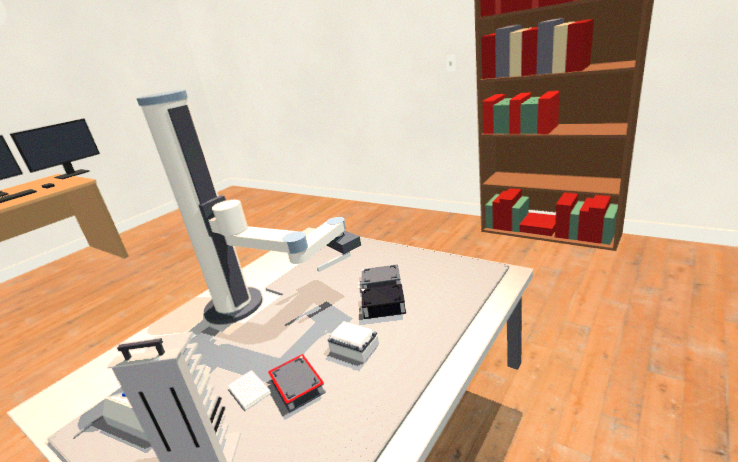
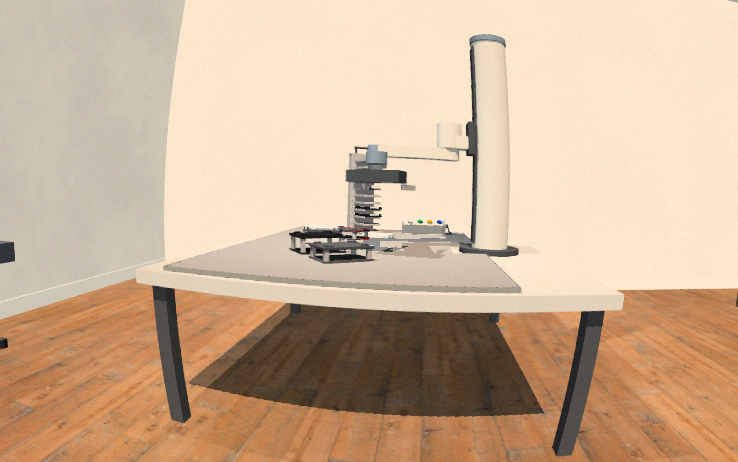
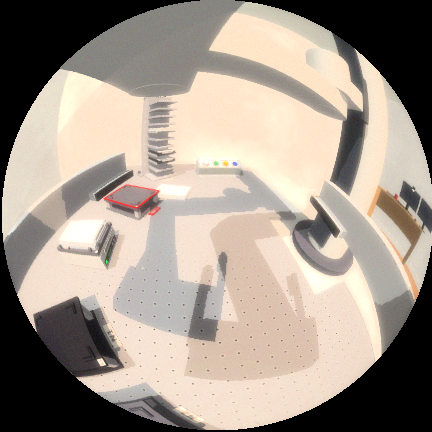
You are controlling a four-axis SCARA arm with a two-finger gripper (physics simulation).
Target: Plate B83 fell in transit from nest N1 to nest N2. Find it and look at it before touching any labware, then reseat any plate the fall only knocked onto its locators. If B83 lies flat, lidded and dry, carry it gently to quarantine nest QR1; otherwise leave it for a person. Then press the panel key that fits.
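Observation:
A white plate lies flat on the mat beside the red-rimmed nest; its label, lid and any wetness cannot be made out. Another white plate is on the block device; whether it is fully seated is unclear. The black nest and grey nest show no plate. My gripper is open and empty, high above the mat. The key panel has white, green, yellow and blue keys.
A tall plate hotel stands near the red-rimmed nest and the panel. The arm's column rises at one side of the table. A bookcase stands on the floor behind.

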